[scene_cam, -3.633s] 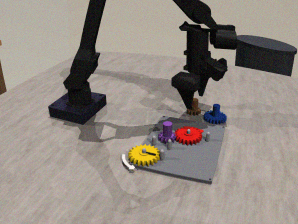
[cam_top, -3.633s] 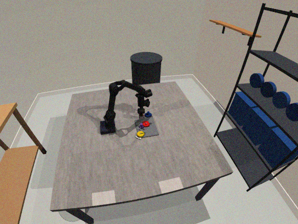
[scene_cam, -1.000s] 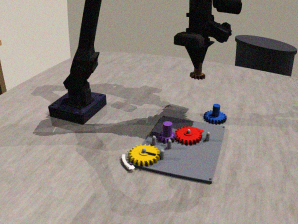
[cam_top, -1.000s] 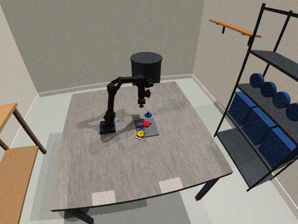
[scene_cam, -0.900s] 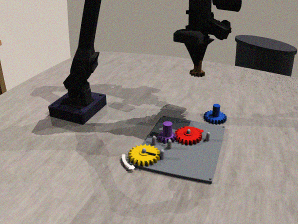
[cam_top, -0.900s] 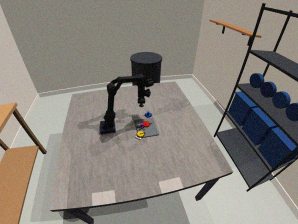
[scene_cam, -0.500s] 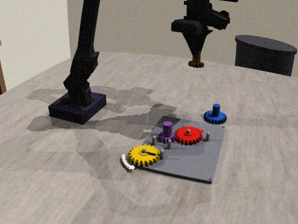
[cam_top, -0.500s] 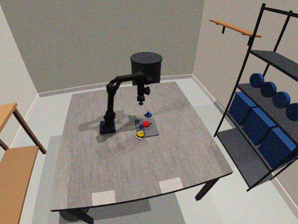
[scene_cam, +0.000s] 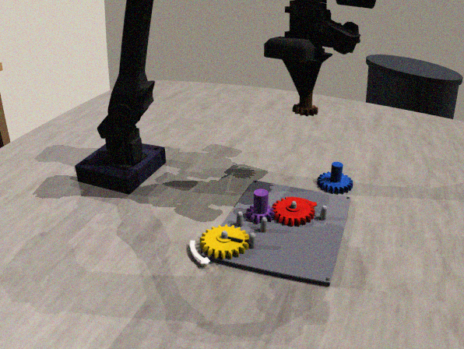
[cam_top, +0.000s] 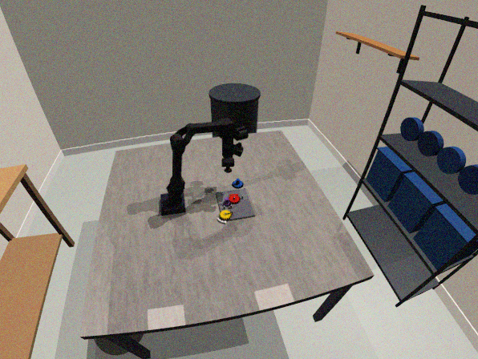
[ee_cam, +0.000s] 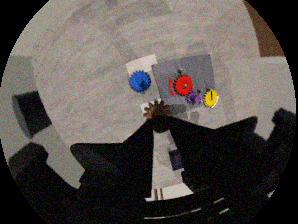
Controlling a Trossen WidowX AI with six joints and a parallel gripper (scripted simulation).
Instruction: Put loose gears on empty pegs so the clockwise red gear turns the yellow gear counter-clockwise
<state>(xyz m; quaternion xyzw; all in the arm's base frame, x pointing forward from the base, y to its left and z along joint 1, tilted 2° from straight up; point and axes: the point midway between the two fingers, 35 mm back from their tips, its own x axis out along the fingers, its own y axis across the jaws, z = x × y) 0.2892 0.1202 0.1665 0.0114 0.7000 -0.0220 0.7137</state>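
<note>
Right now my gripper tip is 2 cm past the purple gear, 13 cm to the left of it and 13 cm above it. The rest, counted from my gripper tip: blue gear: 6 cm ahead, 3 cm to the left, 14 cm below; brown gear: 1 cm below; red gear: 3 cm ahead, 10 cm to the right, 14 cm below.
</note>
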